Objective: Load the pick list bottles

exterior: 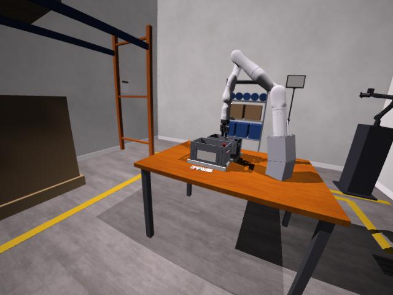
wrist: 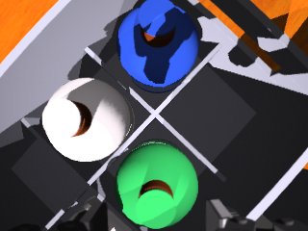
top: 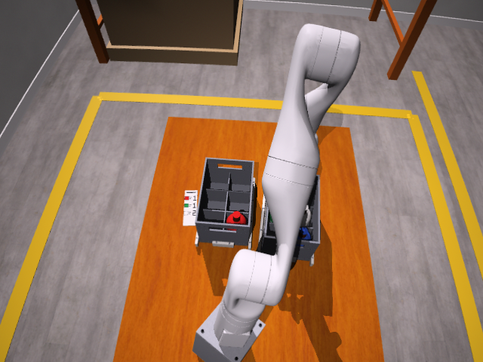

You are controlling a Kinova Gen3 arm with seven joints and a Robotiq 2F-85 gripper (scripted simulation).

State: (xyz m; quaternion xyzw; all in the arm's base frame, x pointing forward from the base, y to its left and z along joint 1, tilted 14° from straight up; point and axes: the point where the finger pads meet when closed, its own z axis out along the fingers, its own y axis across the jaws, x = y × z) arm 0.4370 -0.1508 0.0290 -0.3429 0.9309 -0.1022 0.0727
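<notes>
Right now the green bottle is 110 mm below my hand. Also, from my hand: pick list (60 mm ahead, 340 mm to the left, 200 mm below); then blue bottle (100 mm behind, 80 mm to the right, 110 mm below); then red bottle (50 mm behind, 150 mm to the left, 110 mm below).
</notes>
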